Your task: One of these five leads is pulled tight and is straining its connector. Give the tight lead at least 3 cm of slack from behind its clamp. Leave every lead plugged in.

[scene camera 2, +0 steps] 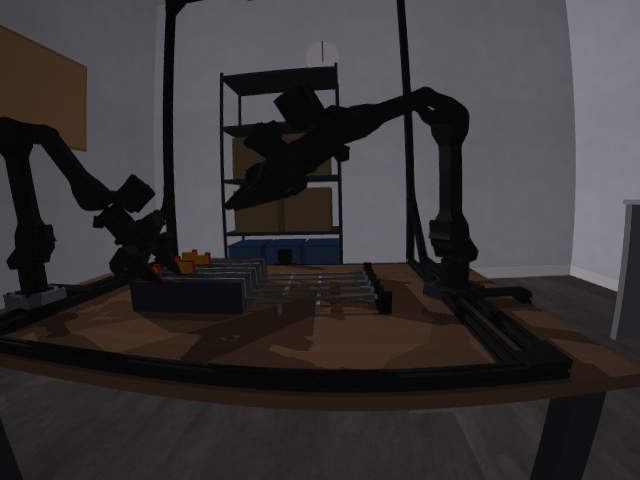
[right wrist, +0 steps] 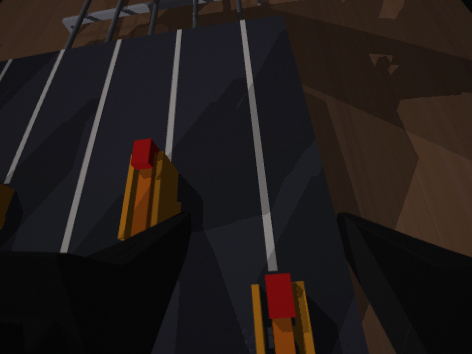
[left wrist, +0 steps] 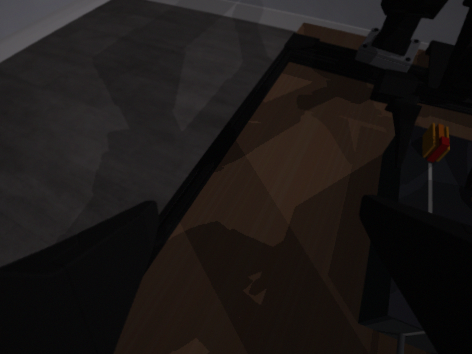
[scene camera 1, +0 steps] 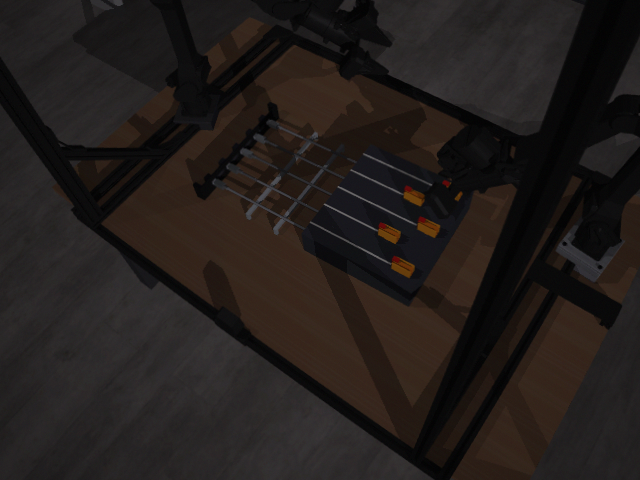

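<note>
Five thin leads run from grey connectors at a black bar onto a dark block. Orange clamps with red ends, such as the near one, stand at different distances along it. I cannot tell which lead is tight. My right gripper is open, low over the block's far edge. Its fingers straddle the outermost lead, whose clamp is partly hidden in scene camera 1. A neighbouring clamp is beside one finger. My left gripper is open and raised, away from the leads.
Two pale slotted rails cross under the leads between bar and block. The wooden table is edged by a black metal frame. A tall post crosses the right of scene camera 1.
</note>
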